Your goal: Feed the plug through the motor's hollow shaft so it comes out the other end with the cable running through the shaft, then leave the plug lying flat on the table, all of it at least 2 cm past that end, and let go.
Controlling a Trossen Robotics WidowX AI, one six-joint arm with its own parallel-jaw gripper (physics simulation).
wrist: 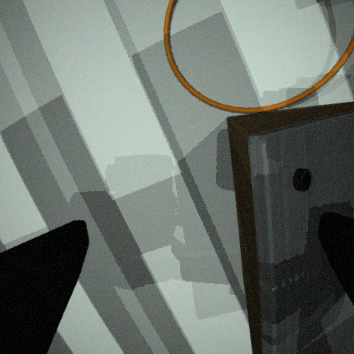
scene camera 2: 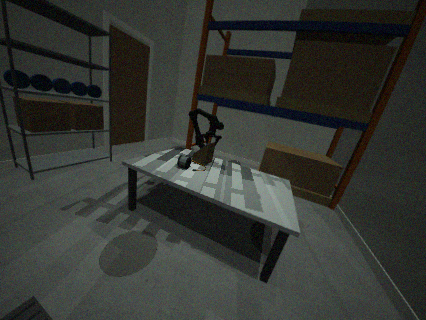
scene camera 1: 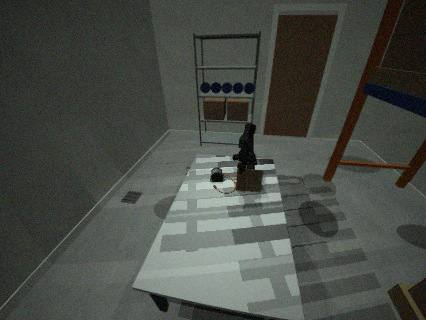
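Seen in the pictures: gripper, fingertip midpoint: (wrist: 203,228) (scene camera 2: 211,145) (scene camera 1: 241,171); arm's base, link origin: (scene camera 2: 203,148) (scene camera 1: 250,171).
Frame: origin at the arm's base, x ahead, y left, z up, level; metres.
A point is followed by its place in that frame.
Observation:
The motor (scene camera 1: 216,175) @(x 0.290, y 0.043, z -0.062 m) (scene camera 2: 184,161) @(x 0.339, y 0.027, z -0.068 m), a short dark and grey cylinder, lies on its side on the table. An orange cable curves on the table beside it in scene camera 1 (scene camera 1: 225,193) @(x 0.199, y 0.164, z -0.135 m) and passes across the top of the wrist view (wrist: 166,35) @(x 0.196, y 0.163, z -0.135 m). The small plug at the cable's free end is too small to make out well in the scene views; plug and motor do not show in the wrist view. My gripper (wrist: 203,228) @(x 0.070, y 0.117, z 0.077 m) is open and empty, above the table beside the brown block. Whether the cable enters the shaft cannot be told.
An upright brown block (scene camera 1: 249,180) @(x -0.001, y 0.092, z -0.023 m) (scene camera 2: 203,155) @(x 0.107, y 0.075, z -0.037 m) (wrist: 241,200) @(x 0.057, y 0.098, z 0.006 m) stands on the table (scene camera 1: 200,270) @(x 0.188, y 0.800, z -0.141 m) (scene camera 2: 280,197) @(x 0.156, y 0.846, z -0.141 m) right of the motor in scene camera 1, near the right finger in the wrist view. The black arm (scene camera 1: 247,145) @(x 0.041, y 0.131, z 0.314 m) (scene camera 2: 195,122) @(x 0.047, y -0.117, z 0.251 m) rises behind it.

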